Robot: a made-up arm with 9 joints. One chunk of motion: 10 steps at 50 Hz.
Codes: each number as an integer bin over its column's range. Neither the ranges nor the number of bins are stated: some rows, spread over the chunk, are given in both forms.
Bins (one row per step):
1: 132 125 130 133 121 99 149 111 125
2: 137 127 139 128 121 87 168 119 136
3: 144 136 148 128 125 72 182 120 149
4: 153 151 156 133 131 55 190 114 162
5: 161 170 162 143 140 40 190 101 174
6: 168 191 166 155 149 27 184 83 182
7: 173 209 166 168 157 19 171 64 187
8: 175 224 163 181 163 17 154 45 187
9: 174 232 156 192 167 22 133 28 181
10: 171 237 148 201 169 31 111 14 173
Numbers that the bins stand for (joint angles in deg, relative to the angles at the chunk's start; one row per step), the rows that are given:
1: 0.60 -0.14 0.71 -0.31 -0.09 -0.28 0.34 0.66 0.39
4: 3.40 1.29 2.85 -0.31 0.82 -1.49 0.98 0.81 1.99
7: 6.07 4.47 3.67 0.93 3.16 -2.48 0.68 -1.74 3.07
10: 5.80 6.01 2.19 2.09 4.24 -2.15 -0.26 -4.29 2.46
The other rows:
2: 1.27 -0.03 1.45 -0.48 -0.09 -0.61 0.64 1.07 0.87
3: 2.20 0.47 2.19 -0.48 0.27 -1.02 0.85 1.12 1.43
5: 4.47 2.33 3.34 0.05 1.63 -1.90 0.98 0.15 2.51
6: 5.40 3.49 3.67 0.47 2.44 -2.26 0.89 -0.77 2.85
8: 6.33 5.30 3.42 1.39 3.70 -2.53 0.42 -2.71 3.07
9: 6.20 5.74 2.85 1.78 4.06 -2.40 0.09 -3.57 2.81

